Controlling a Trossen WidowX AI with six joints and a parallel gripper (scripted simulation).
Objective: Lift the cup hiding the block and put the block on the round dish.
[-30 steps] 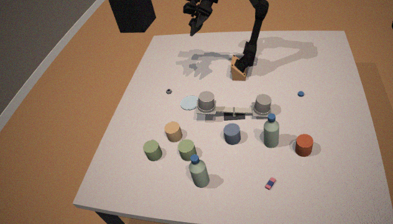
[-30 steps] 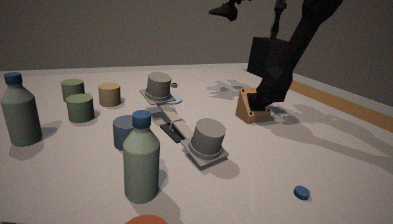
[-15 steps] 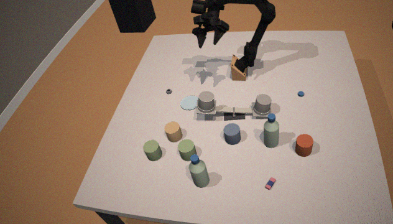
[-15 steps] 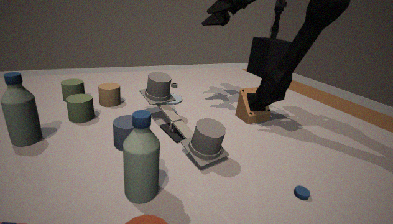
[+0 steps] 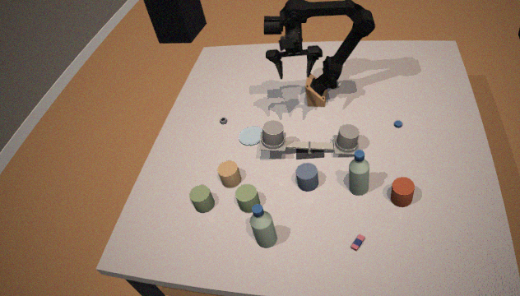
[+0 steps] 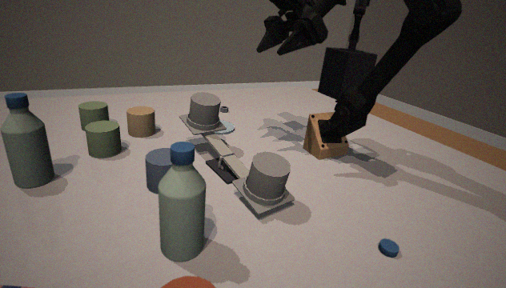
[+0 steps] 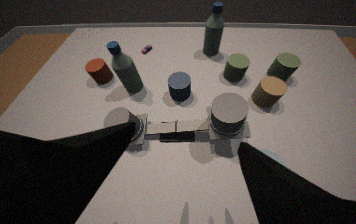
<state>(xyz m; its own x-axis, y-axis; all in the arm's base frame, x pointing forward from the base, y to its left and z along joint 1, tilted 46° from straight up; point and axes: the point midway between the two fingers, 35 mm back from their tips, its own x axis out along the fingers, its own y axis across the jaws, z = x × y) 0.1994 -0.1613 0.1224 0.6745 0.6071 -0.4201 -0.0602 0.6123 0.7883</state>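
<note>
The teal block is 60 mm ahead of my gripper tip, 180 mm to the left of it and 220 mm below it. From my gripper tip the other things lie so: pale blue round dish: 40 mm ahead, 190 mm to the right, 260 mm below; then balance: 90 mm ahead, 50 mm to the left, 220 mm below; then nut: 20 mm behind, 330 mm to the right, 250 mm below.
</note>
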